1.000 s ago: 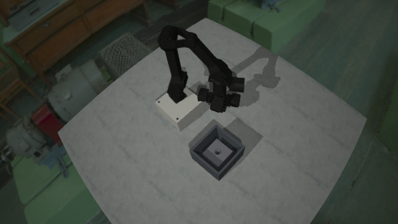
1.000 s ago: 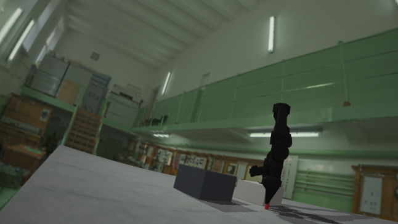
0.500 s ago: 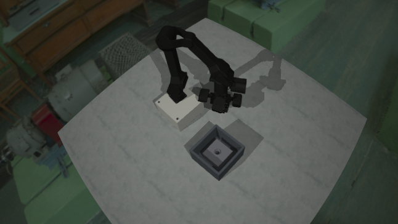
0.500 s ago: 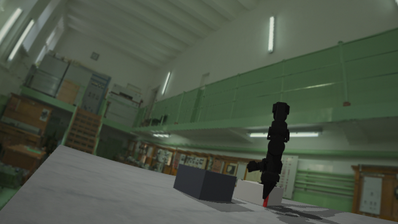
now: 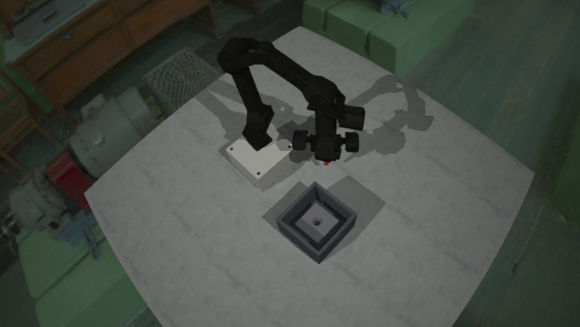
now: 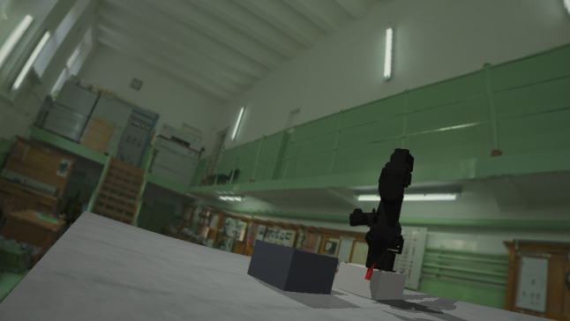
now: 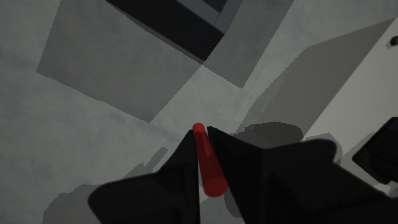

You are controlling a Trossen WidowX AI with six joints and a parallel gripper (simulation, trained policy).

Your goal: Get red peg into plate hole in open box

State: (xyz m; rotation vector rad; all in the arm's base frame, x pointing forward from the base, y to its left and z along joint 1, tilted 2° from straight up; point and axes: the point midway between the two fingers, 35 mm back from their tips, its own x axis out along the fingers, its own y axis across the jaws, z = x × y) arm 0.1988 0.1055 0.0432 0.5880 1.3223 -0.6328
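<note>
Right now the dark box is 14 cm to the right of my gripper tip, 12 cm ahead of it and 6 cm below it. The rest, counted from my gripper tip: red peg 1 cm to the left, 1 cm behind, 1 cm above.
</note>
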